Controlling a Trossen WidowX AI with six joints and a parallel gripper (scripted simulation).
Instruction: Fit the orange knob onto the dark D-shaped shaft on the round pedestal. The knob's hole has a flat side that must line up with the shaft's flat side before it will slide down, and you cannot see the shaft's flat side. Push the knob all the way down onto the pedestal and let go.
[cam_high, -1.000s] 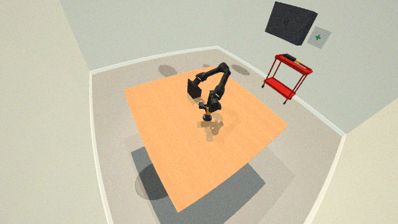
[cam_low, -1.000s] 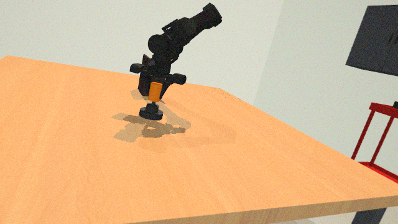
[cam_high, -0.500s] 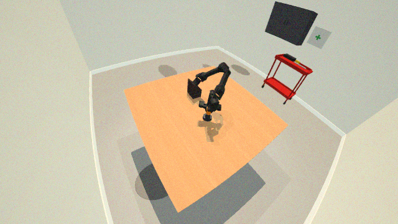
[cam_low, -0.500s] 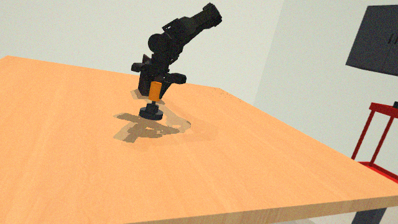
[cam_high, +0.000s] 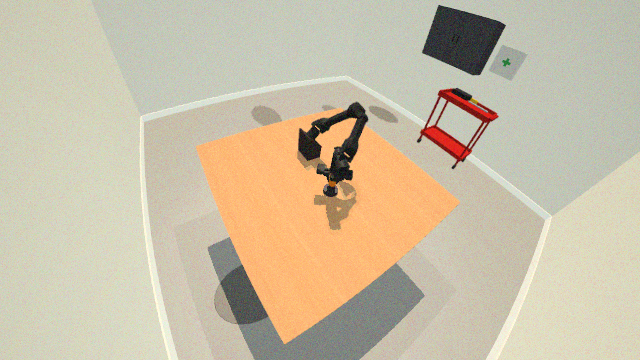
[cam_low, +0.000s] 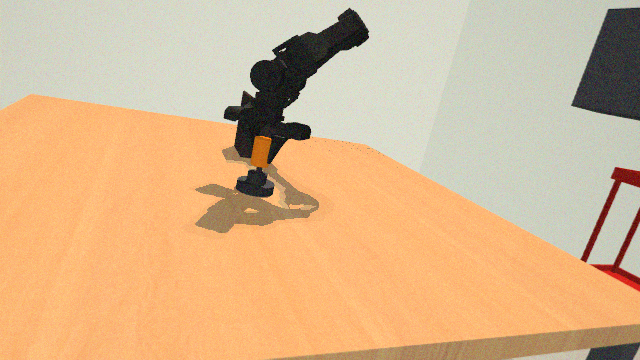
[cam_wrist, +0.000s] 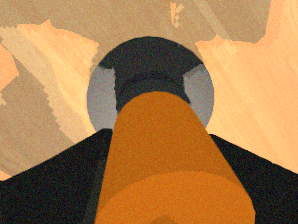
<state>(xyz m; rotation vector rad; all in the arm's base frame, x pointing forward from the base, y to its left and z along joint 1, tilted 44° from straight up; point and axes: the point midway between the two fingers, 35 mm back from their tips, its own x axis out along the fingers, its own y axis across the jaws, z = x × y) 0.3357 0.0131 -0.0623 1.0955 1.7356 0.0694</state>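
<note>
My gripper tip is now 2 cm below the orange knob. The rest, counted from my gripper tip: round dark pedestal 4 cm below.
</note>
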